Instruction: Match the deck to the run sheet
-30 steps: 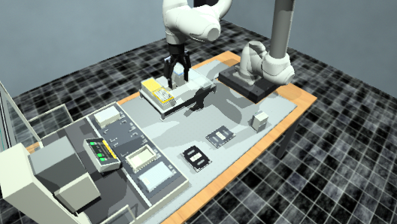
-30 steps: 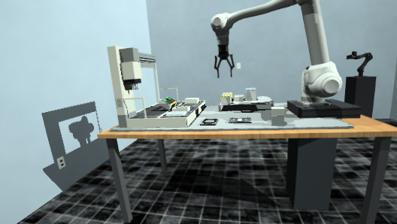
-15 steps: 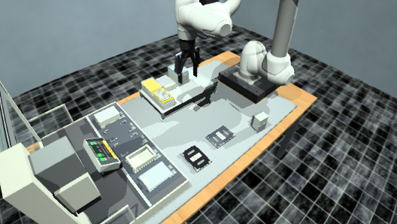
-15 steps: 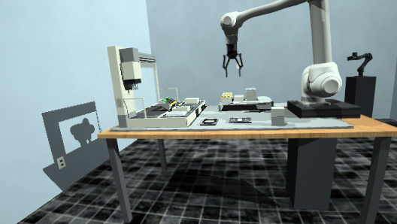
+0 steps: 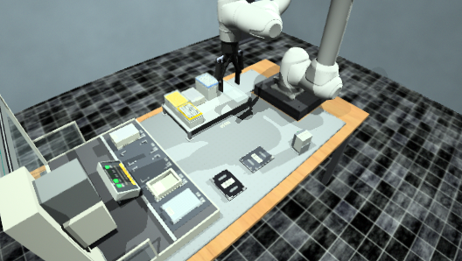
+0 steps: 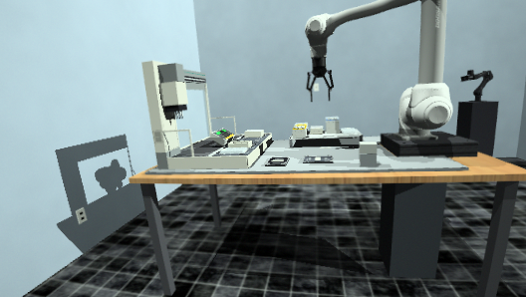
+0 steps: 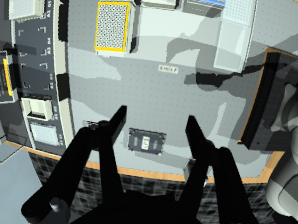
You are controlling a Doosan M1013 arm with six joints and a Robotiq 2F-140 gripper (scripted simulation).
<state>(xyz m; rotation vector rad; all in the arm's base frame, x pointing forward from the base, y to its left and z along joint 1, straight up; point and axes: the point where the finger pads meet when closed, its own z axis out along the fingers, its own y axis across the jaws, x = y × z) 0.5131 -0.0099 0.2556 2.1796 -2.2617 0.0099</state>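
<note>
Now: hand 230 mm above the clear cover, 190 mm past it and 140 mm to the left of it. From my hand the other things lie so: yellow-rimmed tip rack 210 mm below, 150 mm to the right, 130 mm ahead; blue-rimmed tip rack 280 mm to the right, 180 mm below, 90 mm behind; shelf 250 mm below, 220 mm to the right, 30 mm behind.
</note>
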